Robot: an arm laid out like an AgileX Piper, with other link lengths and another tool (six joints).
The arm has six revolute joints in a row. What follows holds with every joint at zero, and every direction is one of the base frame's.
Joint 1 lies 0.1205 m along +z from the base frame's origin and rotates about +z.
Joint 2 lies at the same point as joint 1 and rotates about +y.
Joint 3 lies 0.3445 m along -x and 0.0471 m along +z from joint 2 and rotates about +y.
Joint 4 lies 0.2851 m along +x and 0.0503 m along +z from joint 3 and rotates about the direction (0.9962, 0, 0.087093).
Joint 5 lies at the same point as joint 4 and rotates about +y.
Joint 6 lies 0.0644 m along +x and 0.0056 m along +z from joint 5 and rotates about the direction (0.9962, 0, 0.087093).
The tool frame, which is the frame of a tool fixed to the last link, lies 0.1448 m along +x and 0.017 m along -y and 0.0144 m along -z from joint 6; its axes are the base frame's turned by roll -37.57, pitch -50.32 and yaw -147.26 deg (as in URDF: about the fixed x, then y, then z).
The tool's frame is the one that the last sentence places.
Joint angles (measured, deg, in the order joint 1, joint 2, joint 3, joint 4, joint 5, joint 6), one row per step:
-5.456 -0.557 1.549 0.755 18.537 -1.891
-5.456 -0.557 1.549 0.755 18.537 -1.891
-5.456 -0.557 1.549 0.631 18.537 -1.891
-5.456 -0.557 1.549 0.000 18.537 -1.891
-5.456 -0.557 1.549 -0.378 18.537 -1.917
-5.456 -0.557 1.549 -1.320 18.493 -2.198
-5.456 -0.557 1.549 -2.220 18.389 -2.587
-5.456 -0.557 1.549 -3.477 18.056 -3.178
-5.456 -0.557 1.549 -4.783 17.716 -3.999
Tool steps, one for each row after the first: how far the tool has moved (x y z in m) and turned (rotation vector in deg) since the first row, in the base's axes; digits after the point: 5 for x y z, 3 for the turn. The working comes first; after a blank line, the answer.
Tool pose at each row, in the base's axes (x y z in m, rotation vector in deg; the steps are taken from these numbers as rounded here):
0.13317 -0.02947 0.13171 -105.269 35.298 -135.590
0.13317 -0.02947 0.13171 -105.269 35.298 -135.590
0.13315 -0.02967 0.13175 -105.335 35.176 -135.677
0.13304 -0.03067 0.13194 -105.668 34.556 -136.123
0.13298 -0.03128 0.13206 -105.880 34.149 -136.402
0.13288 -0.03289 0.13262 -106.450 32.836 -137.233
0.13288 -0.03448 0.13342 -106.967 31.396 -138.127
0.13313 -0.03666 0.13525 -107.462 29.252 -139.536
0.13338 -0.03894 0.13726 -108.060 26.709 -141.061

0.00000 0.00000 0.00000 0.000 0.000 0.000
-0.00002 -0.00020 0.00004 -0.123 0.012 -0.008
-0.00013 -0.00120 0.00023 -0.749 0.071 -0.052
-0.00019 -0.00181 0.00035 -1.150 0.110 -0.072
-0.00029 -0.00342 0.00091 -2.361 0.182 -0.067
-0.00029 -0.00501 0.00171 -3.639 0.202 -0.032
-0.00004 -0.00719 0.00354 -5.490 0.051 0.034
0.00021 -0.00947 0.00555 -7.612 -0.074 0.156

